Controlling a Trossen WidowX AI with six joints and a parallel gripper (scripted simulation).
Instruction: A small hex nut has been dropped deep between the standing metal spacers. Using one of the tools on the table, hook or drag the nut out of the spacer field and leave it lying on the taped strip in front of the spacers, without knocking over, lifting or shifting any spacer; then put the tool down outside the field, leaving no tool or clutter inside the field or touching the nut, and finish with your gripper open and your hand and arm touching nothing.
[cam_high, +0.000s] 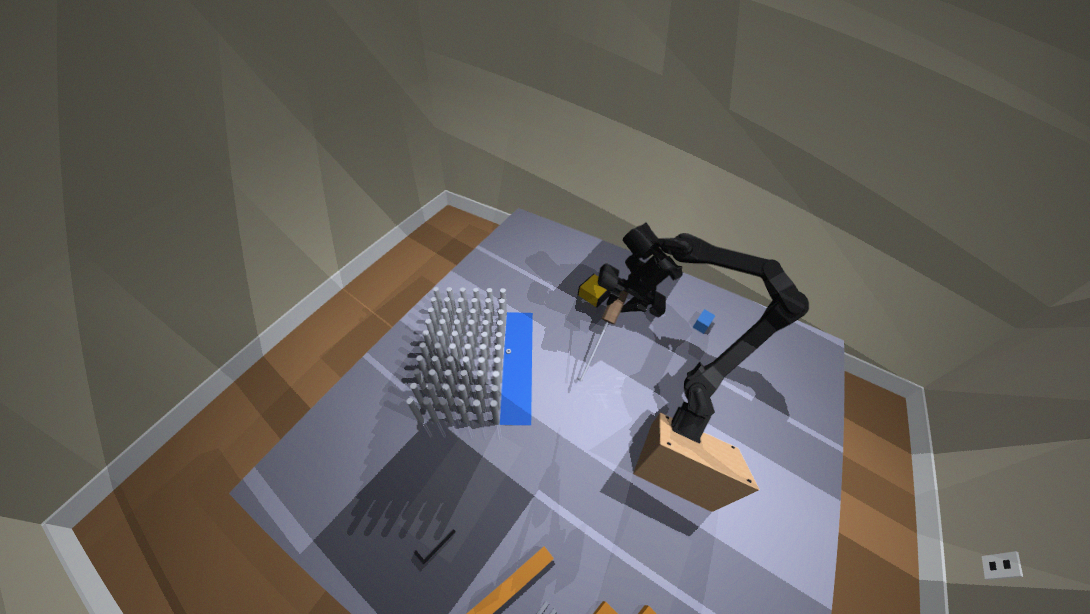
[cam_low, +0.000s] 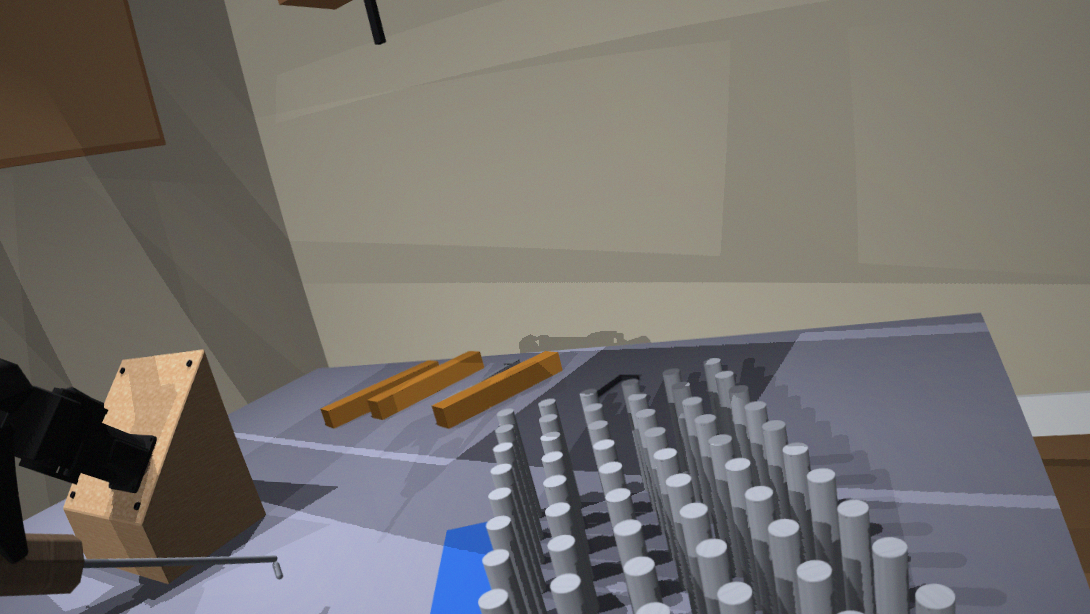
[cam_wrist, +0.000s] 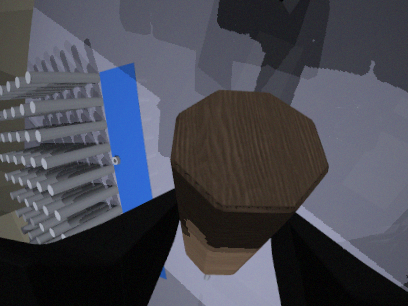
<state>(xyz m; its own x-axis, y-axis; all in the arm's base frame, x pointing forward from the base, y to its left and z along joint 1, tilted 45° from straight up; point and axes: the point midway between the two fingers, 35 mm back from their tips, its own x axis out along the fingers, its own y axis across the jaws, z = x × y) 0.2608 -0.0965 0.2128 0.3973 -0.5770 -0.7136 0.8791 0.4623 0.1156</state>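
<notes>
My gripper tip is now 9 cm to the right of the wooden-handled pick and 5 cm above it. Round my gripper tip: yellow block: 10 cm ahead, 17 cm to the right, 15 cm below; then hex nut: 22 cm ahead, 17 cm to the left, 16 cm below; then blue taped strip: 18 cm ahead, 18 cm to the left, 17 cm below.
</notes>
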